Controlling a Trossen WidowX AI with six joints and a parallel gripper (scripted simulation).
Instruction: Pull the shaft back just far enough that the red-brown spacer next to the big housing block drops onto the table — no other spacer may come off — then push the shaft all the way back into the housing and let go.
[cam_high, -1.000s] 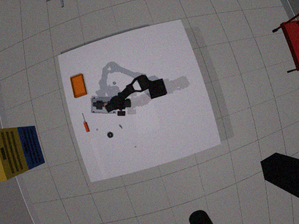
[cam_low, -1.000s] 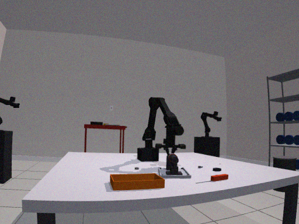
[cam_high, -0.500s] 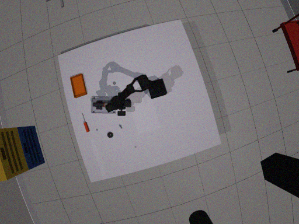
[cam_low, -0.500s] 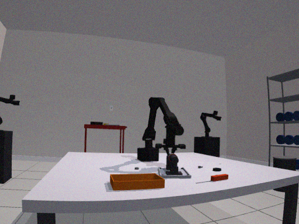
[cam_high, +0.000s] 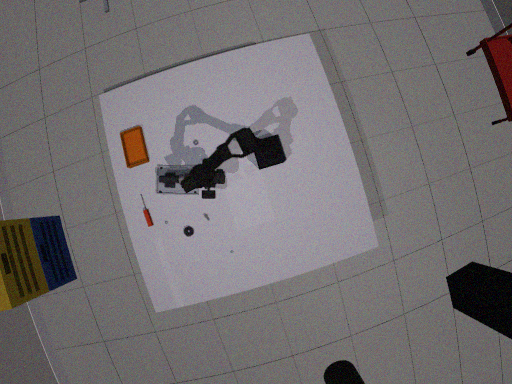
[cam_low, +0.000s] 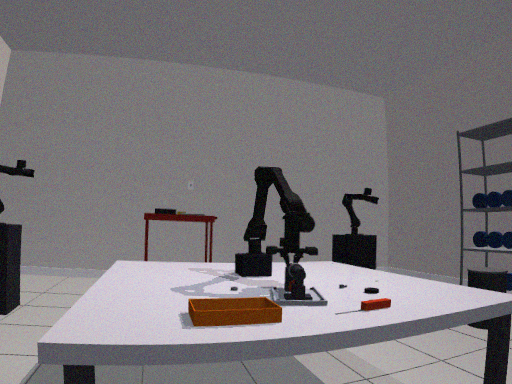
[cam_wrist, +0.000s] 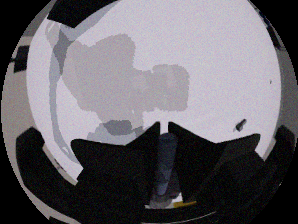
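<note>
Now: gripper tip 150 mm short of the red-brown spacer, 60 mm to the left of it and 20 mm above it. The rest, counted from my gripper tip: red-handled screwdriver (400 mm ahead, 40 mm below, 10 mm to the left); then orange tray (340 mm ahead, 330 mm to the right, 40 mm below).
</note>
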